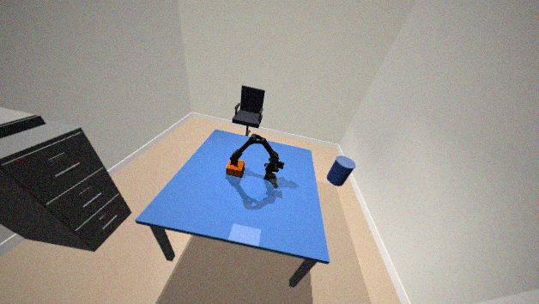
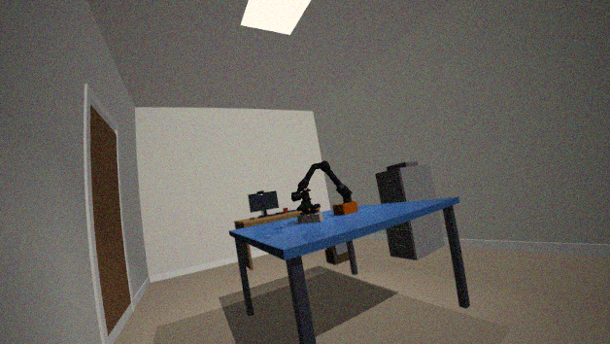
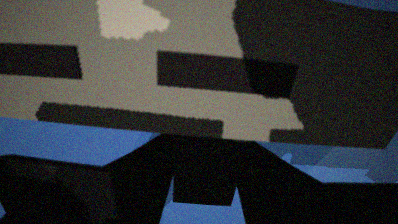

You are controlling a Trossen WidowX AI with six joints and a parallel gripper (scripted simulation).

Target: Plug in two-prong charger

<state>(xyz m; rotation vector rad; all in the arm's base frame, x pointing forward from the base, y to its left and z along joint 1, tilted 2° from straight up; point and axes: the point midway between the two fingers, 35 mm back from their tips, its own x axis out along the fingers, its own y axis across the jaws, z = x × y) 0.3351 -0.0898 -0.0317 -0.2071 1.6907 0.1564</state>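
Right now my gripper tip is 2 cm short of the black two-prong charger and 1 cm below it.
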